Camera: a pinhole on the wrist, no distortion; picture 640 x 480 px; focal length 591.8 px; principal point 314.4 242.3 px. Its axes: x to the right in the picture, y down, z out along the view. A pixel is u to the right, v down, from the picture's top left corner.
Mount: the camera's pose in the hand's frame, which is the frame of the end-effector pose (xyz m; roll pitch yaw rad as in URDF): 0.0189 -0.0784 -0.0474 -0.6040 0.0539 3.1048
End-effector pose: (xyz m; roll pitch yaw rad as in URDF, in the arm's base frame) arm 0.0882 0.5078 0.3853 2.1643 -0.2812 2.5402
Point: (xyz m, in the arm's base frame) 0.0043 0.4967 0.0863
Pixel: 370 408
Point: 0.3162 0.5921 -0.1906
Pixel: 605 150
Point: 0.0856 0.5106 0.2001
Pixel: 515 146
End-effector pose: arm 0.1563 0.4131 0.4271 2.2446 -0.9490 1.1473
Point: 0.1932 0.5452 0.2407
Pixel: 542 218
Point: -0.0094 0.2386 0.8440
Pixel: behind the camera
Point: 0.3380 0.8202 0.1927
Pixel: 212 312
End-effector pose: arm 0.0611 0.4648 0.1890 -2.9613 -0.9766 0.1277
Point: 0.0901 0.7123 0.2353
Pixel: 99 451
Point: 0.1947 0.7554 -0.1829
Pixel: 584 50
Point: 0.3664 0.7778 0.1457
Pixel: 70 68
